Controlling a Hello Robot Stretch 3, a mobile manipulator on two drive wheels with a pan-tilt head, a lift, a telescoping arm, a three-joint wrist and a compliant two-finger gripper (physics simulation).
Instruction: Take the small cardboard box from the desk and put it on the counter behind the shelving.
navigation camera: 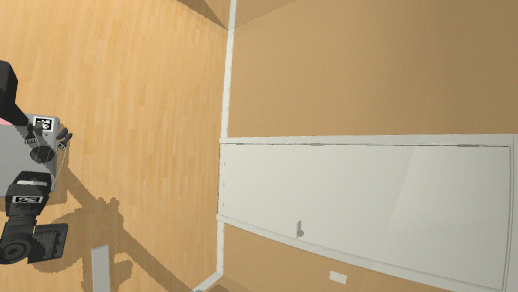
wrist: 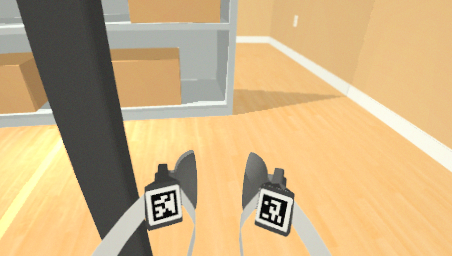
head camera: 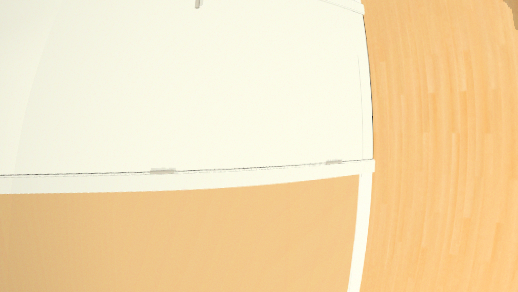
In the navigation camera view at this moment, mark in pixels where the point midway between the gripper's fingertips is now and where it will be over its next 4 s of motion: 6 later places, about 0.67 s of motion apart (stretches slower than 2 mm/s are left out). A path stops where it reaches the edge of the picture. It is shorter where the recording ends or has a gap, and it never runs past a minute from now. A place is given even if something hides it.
The gripper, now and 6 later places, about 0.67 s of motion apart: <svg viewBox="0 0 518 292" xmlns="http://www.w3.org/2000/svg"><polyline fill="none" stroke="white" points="53,124 52,179 11,215 16,216 17,224 12,238 8,251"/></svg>
